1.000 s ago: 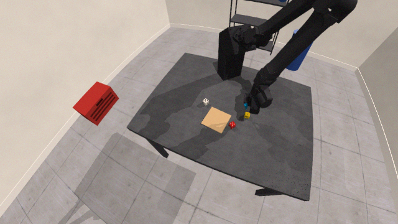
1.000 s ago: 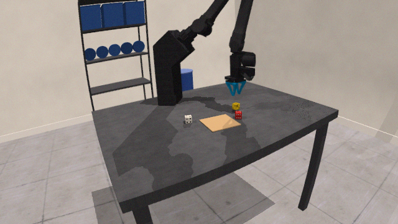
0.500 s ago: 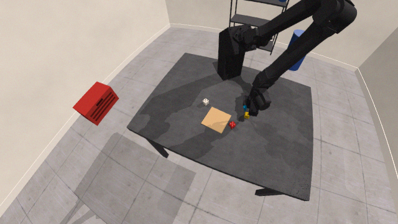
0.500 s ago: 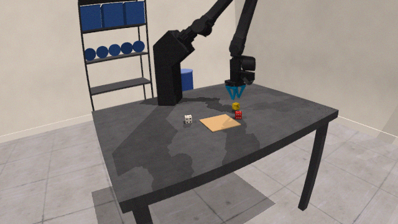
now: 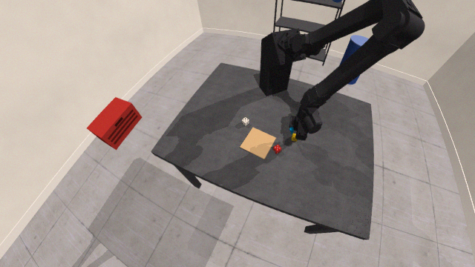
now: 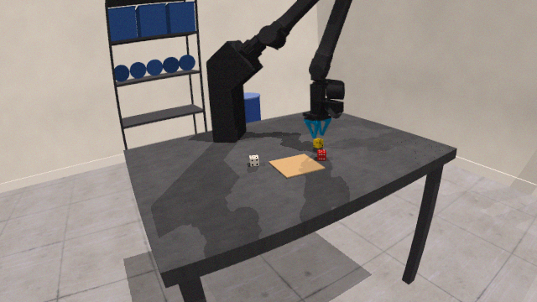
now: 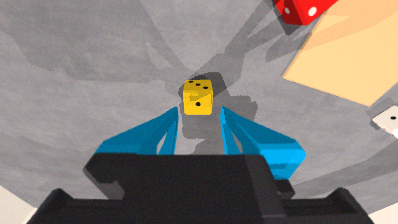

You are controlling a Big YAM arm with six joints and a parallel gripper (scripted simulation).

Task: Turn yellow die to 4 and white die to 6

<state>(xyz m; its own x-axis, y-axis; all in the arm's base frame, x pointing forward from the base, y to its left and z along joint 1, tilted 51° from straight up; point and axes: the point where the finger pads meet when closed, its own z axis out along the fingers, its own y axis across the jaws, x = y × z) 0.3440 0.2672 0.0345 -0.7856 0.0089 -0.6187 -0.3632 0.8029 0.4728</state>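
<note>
My gripper is now 3 cm above the yellow die. Round my hand: tan mat 14 cm ahead, 14 cm to the right, 5 cm below; then red die 12 cm ahead, 4 cm to the right, 3 cm below; then white die 8 cm ahead, 27 cm to the right, 3 cm below.
</note>
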